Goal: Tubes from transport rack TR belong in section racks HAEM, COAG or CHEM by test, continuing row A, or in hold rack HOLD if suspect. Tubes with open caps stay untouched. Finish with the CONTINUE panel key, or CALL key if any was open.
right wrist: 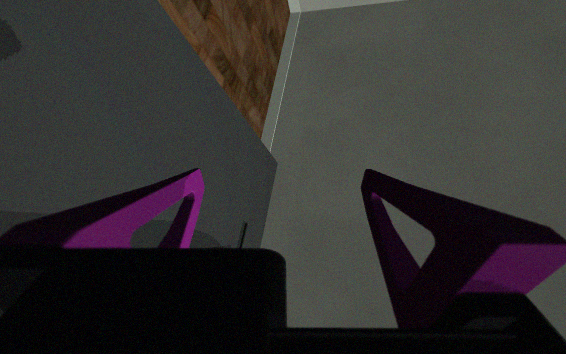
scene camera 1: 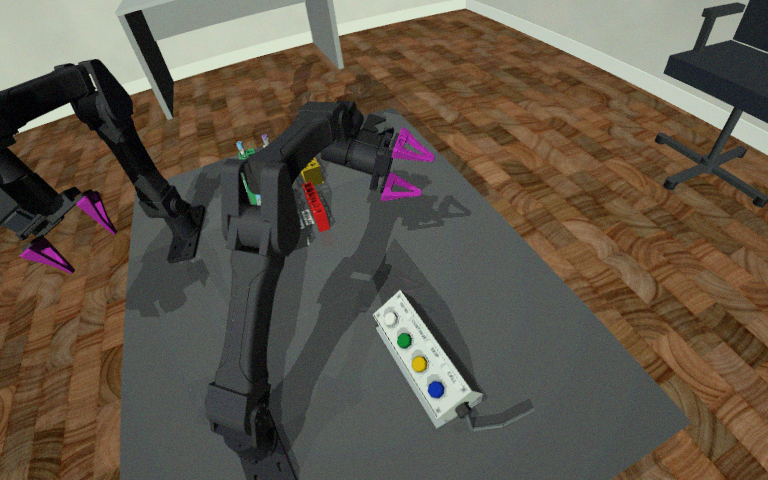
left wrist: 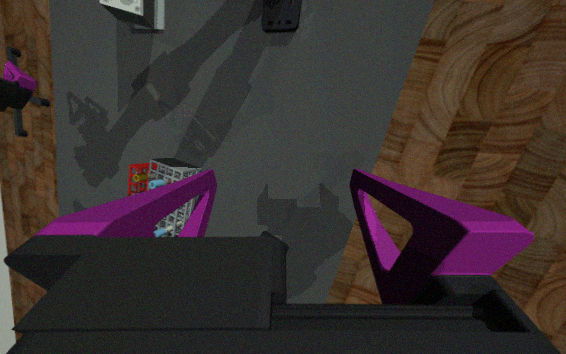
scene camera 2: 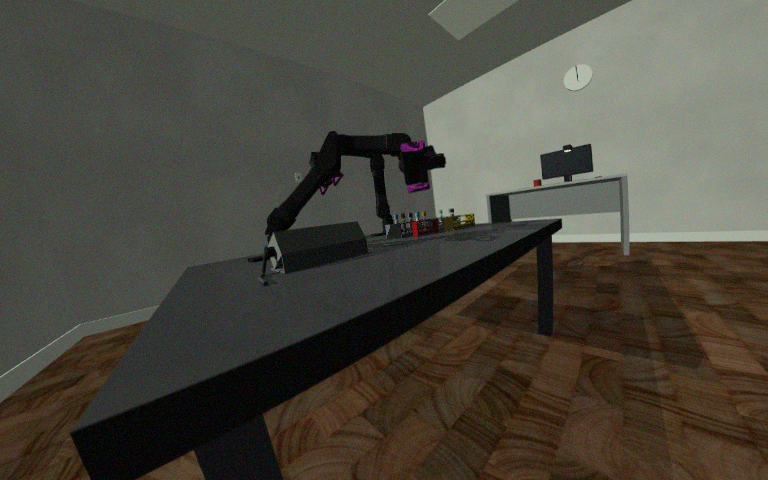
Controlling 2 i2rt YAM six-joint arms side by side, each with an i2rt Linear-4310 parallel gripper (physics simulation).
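Pixels of known places: left gripper, between the fingertips: point(scene camera 1: 94, 252) point(left wrist: 283, 176) point(scene camera 2: 328, 190); right gripper, between the fingertips: point(right wrist: 282, 177) point(scene camera 1: 427, 177) point(scene camera 2: 422, 169); left arm's base, origin of its link: point(scene camera 1: 188, 233); right arm's base, origin of its link: point(scene camera 1: 259, 443).
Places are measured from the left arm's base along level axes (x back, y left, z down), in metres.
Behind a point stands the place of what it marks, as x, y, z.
My left gripper point(scene camera 1: 95, 252) {-0.002, -0.304, -0.253} point(scene camera 2: 333, 183) {-0.002, -0.304, -0.253} point(left wrist: 283, 176) {-0.002, -0.304, -0.253} is open and empty, high at the left of scene camera 1. My right gripper point(scene camera 1: 427, 176) {-0.594, -0.214, -0.199} point(scene camera 2: 415, 166) {-0.594, -0.214, -0.199} point(right wrist: 282, 177) {-0.594, -0.214, -0.199} is open and empty above the table, right of the racks. A red rack point(scene camera 1: 320, 213) {-0.366, -0.092, -0.056} point(scene camera 2: 424, 227) {-0.347, -0.031, -0.029}, a yellow rack point(scene camera 1: 313, 174) {-0.355, 0.097, -0.037} point(scene camera 2: 449, 224) {-0.358, 0.098, -0.026}, a green rack point(scene camera 1: 251, 193) {-0.183, 0.066, -0.037} and a grey rack point(scene camera 2: 393, 230) {-0.285, -0.140, -0.032} stand together, partly behind the right arm. Capped tubes stand in them; labels and cap states are too small to tell. The panel point(scene camera 1: 411, 352) {-0.492, -0.490, -0.061} point(scene camera 2: 320, 247) {-0.563, -0.495, -0.037} has white, green, yellow and blue keys.
The right arm point(scene camera 1: 249, 316) {-0.278, -0.478, -0.232} spans the table point(scene camera 1: 543, 362) {-0.721, -0.537, 0.000} in front of the racks. The panel's cable point(scene camera 1: 504, 417) {-0.618, -0.619, -0.006} lies at its lower right end. The left arm's base point(scene camera 1: 186, 234) {-0.011, -0.029, -0.023} is left of the racks. A desk point(scene camera 1: 226, 16) and a chair point(scene camera 1: 719, 70) stand beyond the table.
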